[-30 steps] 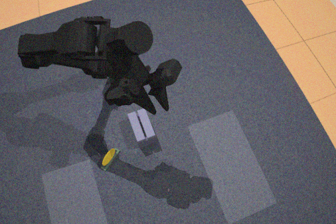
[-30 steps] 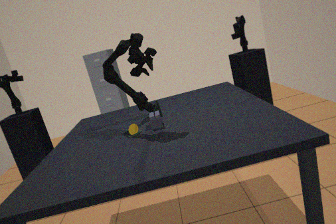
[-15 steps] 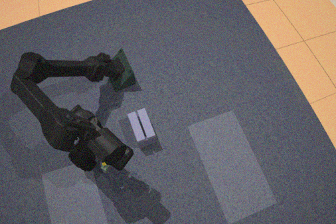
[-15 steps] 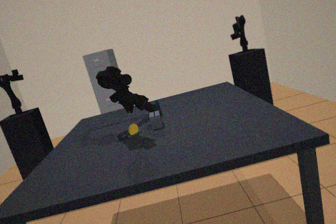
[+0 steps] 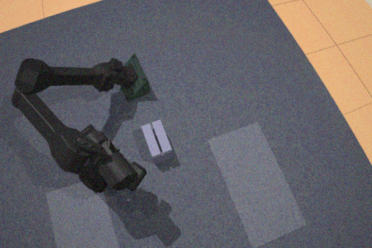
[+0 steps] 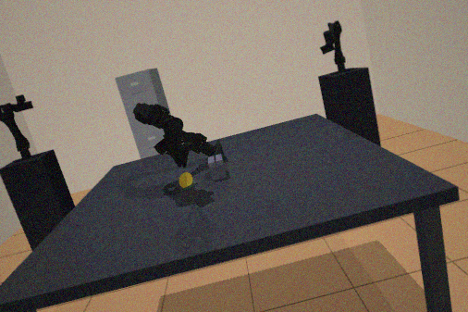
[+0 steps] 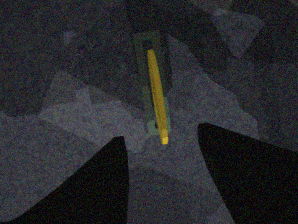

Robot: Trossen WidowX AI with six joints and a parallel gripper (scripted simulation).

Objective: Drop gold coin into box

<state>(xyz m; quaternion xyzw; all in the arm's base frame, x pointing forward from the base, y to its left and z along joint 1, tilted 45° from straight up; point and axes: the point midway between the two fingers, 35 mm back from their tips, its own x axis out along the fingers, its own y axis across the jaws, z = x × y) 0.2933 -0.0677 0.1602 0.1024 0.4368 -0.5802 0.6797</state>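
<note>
My gripper tip is now 6 cm above the gold coin.
</note>
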